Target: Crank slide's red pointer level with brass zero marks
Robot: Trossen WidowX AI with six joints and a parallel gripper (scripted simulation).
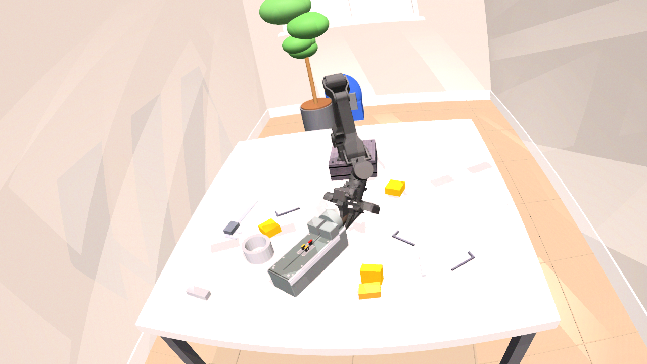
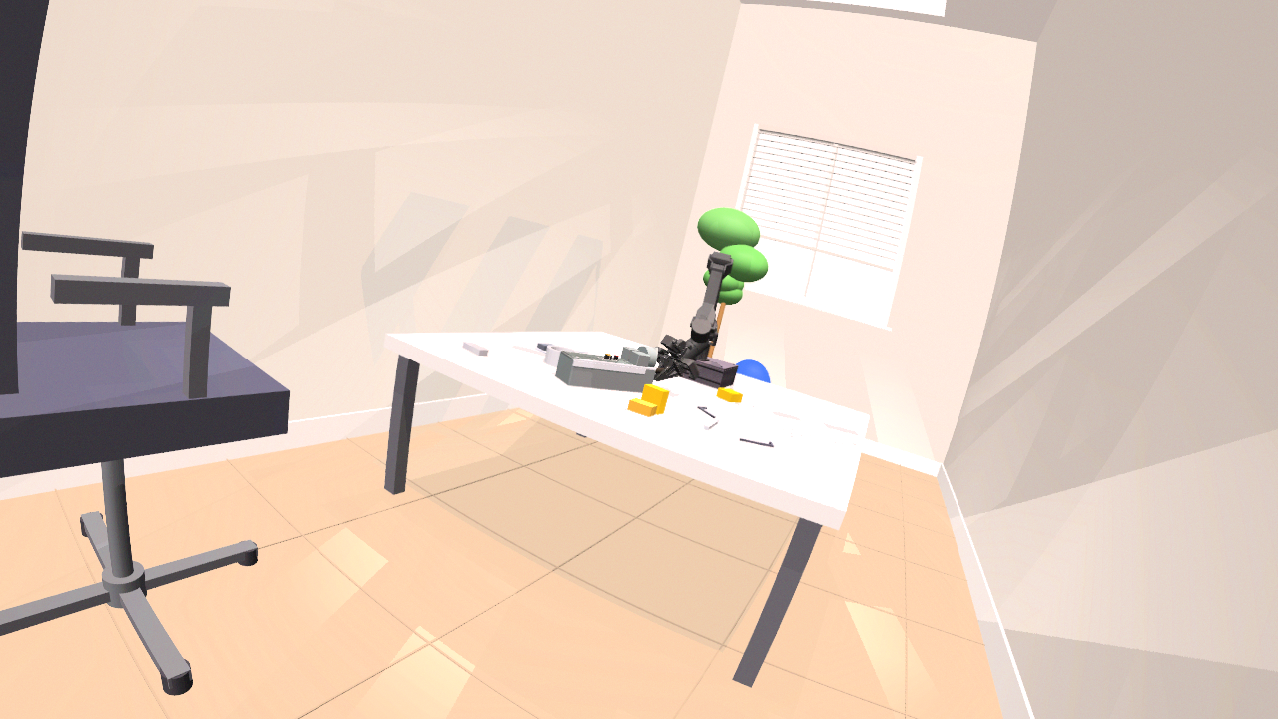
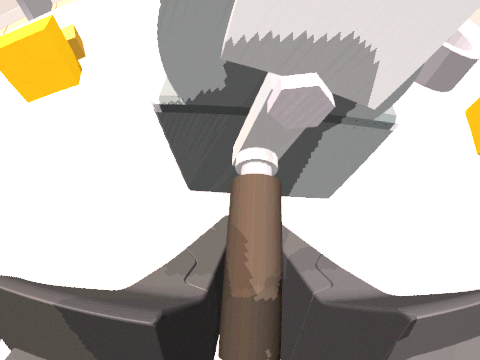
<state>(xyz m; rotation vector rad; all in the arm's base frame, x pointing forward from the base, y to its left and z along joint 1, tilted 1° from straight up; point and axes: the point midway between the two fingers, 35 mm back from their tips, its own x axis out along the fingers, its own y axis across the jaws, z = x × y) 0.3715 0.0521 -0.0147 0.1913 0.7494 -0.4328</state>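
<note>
Now: gripper tip 120 mm short of the red pointer, 70 mm to the left of it and 50 mm below it. Also, from my gripper tip: brown crank handle: 30 mm above, 20 mm behind, 10 mm to the left.
</note>
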